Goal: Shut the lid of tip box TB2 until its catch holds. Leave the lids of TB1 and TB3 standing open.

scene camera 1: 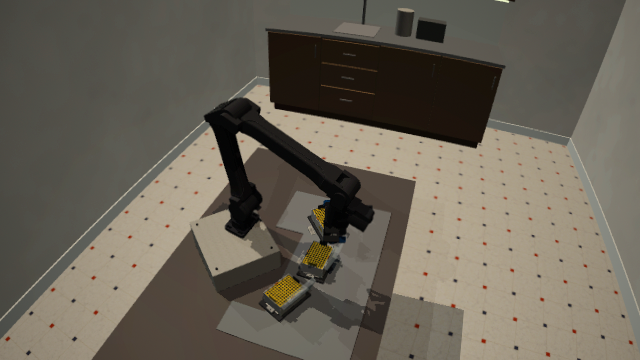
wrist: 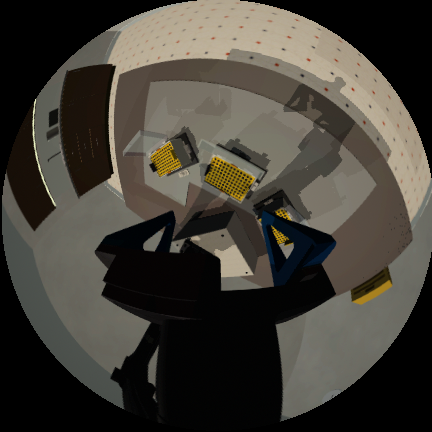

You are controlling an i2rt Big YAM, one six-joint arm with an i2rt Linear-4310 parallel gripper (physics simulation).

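Frame: origin at the arm's base, x ahead, y left, z up, level; metres.
Where they show: gripper, fingertip midpoint: (scene camera 1: 331,229) (wrist: 217,215); arm's base, origin of the base link: (scene camera 1: 242,223) (wrist: 195,251).
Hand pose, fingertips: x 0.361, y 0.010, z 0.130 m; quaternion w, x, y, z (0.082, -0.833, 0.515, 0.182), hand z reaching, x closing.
Things, the pixels of their top centre, and the offset from my fingertips. "*": a spot on its surface instead. Level surfaces: height alone.
- far box, middle of its top: (wrist: 159,161) (scene camera 1: 326,213) dz -0.173, dx -0.118, dy +0.234 m
- clear lid, surface spot: (wrist: 145,143) * dz -0.155, dx -0.073, dy +0.287 m
- grey mat, its level: dz -0.247 m
Three tip boxes with yellow racks stand in a row. The middle box, TB2 (scene camera 1: 318,256) (wrist: 230,178), has its clear lid standing open on the side away from the robot's base; its label is not readable. The near box (scene camera 1: 284,291) (wrist: 282,227) also has its lid open and is partly behind a finger in the wrist view. The far box (scene camera 1: 319,216) (wrist: 166,159) has a clear lid (wrist: 145,143) standing open and is partly hidden by the arm in the scene view. My gripper (scene camera 1: 334,225) (wrist: 217,215) is open and empty, above the boxes near the far one and TB2.
The arm's pale base block (scene camera 1: 235,250) (wrist: 235,252) stands beside the row. The boxes are on a grey mat (scene camera 1: 265,327) (wrist: 170,100) over a brown floor area (scene camera 1: 165,310). A dark cabinet (scene camera 1: 400,90) (wrist: 87,130) stands at the back. A yellow object (wrist: 372,286) shows in the wrist view.
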